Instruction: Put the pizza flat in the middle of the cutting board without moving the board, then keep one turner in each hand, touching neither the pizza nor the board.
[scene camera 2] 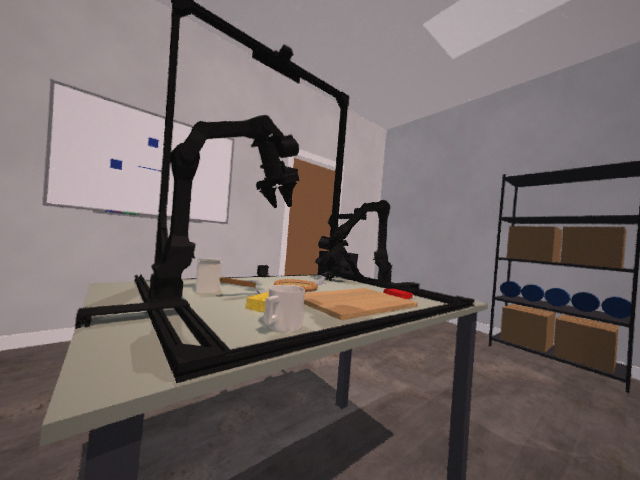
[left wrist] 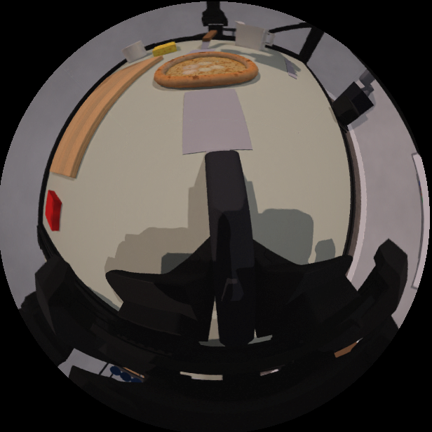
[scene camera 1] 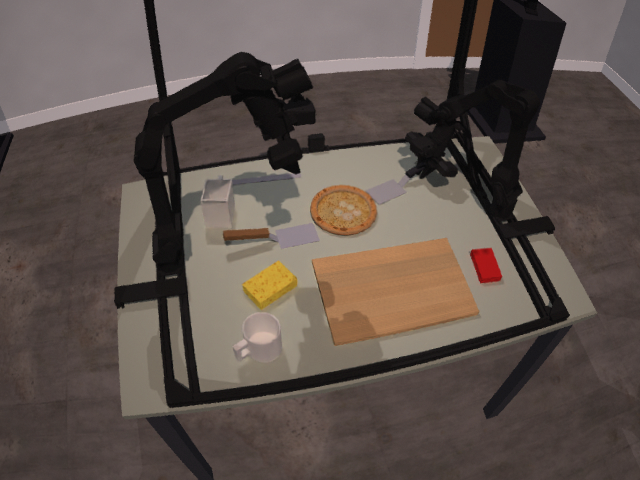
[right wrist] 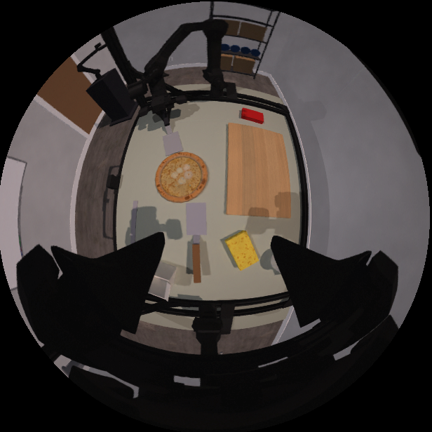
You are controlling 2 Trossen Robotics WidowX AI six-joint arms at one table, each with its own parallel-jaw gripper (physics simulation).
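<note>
The pizza (scene camera 1: 343, 209) (scene camera 2: 295, 284) (left wrist: 206, 67) (right wrist: 181, 176) lies flat on the table behind the cutting board (scene camera 1: 395, 289) (scene camera 2: 361, 301) (left wrist: 95, 117) (right wrist: 257, 170), apart from it. The black-handled turner (scene camera 1: 386, 191) (left wrist: 215, 120) (right wrist: 173, 143) has its blade close to the pizza's rim. My left gripper (scene camera 1: 424, 167) (left wrist: 226, 236) (right wrist: 166, 121) is shut on its handle, low over the table. The brown-handled turner (scene camera 1: 246, 234) (right wrist: 196, 262) lies left of the pizza in scene camera 1. My right gripper (scene camera 2: 281, 205) (right wrist: 219, 240) is open and empty, high above the table.
A yellow sponge (scene camera 1: 269, 284) (right wrist: 242, 250) and a white mug (scene camera 1: 262, 338) (scene camera 2: 285, 308) stand left of the board in scene camera 1. A red block (scene camera 1: 485, 265) lies right of it. A white carton (scene camera 1: 217, 207) and a thin metal strip (scene camera 1: 263, 179) are at the back left.
</note>
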